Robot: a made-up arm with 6 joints. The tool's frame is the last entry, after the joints.
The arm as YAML. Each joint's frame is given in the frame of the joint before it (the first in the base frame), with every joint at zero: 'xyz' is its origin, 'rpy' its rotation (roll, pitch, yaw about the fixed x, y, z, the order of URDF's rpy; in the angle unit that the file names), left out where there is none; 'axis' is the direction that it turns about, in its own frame. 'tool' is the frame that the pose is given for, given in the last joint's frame.
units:
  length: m
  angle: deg
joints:
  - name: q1
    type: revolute
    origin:
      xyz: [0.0, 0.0, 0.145]
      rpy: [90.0, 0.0, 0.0]
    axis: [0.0, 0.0, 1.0]
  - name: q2
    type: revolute
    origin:
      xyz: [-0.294, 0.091, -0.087]
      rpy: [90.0, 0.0, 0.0]
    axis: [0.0, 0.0, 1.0]
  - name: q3
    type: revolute
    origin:
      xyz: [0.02, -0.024, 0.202]
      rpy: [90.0, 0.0, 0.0]
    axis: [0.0, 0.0, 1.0]
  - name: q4
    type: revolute
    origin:
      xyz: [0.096, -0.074, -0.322]
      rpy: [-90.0, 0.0, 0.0]
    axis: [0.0, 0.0, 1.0]
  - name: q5
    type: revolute
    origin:
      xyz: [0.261, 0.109, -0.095]
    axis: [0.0, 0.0, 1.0]
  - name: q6
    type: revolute
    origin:
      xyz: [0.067, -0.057, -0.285]
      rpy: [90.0, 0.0, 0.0]
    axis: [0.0, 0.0, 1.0]
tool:
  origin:
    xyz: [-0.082, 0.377, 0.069]
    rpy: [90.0, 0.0, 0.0]
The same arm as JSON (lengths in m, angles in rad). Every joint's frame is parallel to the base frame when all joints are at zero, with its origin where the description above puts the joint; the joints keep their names.
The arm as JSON. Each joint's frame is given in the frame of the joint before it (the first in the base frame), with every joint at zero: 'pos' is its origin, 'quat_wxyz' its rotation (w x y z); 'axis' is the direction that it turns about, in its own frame. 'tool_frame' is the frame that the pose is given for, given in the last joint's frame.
{
  "length_unit": "m",
  "angle_unit": "rad",
  "joints": [
    {
      "joint": "q1",
      "pos": [
        0.0,
        0.0,
        0.145
      ],
      "quat_wxyz": [
        1.0,
        0.0,
        0.0,
        0.0
      ],
      "axis": "-y"
    },
    {
      "joint": "q2",
      "pos": [
        -0.294,
        0.087,
        0.091
      ],
      "quat_wxyz": [
        1.0,
        0.0,
        0.0,
        0.0
      ],
      "axis": "-z"
    },
    {
      "joint": "q3",
      "pos": [
        0.02,
        0.024,
        -0.202
      ],
      "quat_wxyz": [
        1.0,
        0.0,
        0.0,
        0.0
      ],
      "axis": "+y"
    },
    {
      "joint": "q4",
      "pos": [
        0.096,
        -0.322,
        0.074
      ],
      "quat_wxyz": [
        1.0,
        0.0,
        0.0,
        0.0
      ],
      "axis": "-z"
    },
    {
      "joint": "q5",
      "pos": [
        0.261,
        -0.109,
        0.095
      ],
      "quat_wxyz": [
        1.0,
        0.0,
        0.0,
        0.0
      ],
      "axis": "-z"
    },
    {
      "joint": "q6",
      "pos": [
        0.067,
        0.057,
        0.285
      ],
      "quat_wxyz": [
        1.0,
        0.0,
        0.0,
        0.0
      ],
      "axis": "+y"
    }
  ],
  "tool_frame": {
    "pos": [
      -0.082,
      0.069,
      -0.377
    ],
    "quat_wxyz": [
      1.0,
      0.0,
      0.0,
      0.0
    ]
  }
}

